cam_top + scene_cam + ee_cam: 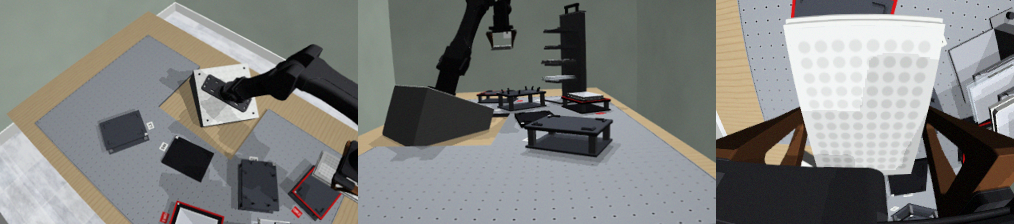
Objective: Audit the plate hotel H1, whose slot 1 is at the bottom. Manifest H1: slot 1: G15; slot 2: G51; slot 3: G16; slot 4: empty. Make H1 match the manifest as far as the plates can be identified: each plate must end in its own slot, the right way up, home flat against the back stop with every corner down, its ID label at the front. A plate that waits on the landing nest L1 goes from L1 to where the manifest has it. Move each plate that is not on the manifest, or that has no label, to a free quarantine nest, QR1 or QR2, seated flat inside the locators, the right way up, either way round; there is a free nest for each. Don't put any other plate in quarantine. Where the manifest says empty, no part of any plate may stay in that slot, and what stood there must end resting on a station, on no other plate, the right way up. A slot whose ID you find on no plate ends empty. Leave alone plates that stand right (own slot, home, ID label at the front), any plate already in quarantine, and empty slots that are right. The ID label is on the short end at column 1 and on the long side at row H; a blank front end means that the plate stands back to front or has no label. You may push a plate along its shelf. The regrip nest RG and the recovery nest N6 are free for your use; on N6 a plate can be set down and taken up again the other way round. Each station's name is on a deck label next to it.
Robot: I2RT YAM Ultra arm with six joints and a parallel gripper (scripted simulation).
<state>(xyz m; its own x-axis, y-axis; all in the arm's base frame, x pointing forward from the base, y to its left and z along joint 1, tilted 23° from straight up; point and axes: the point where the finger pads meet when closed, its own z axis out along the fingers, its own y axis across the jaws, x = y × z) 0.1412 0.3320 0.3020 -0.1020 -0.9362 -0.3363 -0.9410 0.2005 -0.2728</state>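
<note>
The red-bordered quarantine nest is 30 mm behind my hand, 50 mm to the left of it and 210 mm below it. Round my hand: flat black pad (90 mm ahead, 410 mm to the right, 240 mm below); N6 deck label (90 mm ahead, 520 mm to the right, 250 mm below); plate hotel H1 (310 mm ahead, 40 mm to the right, 60 mm below).
</note>
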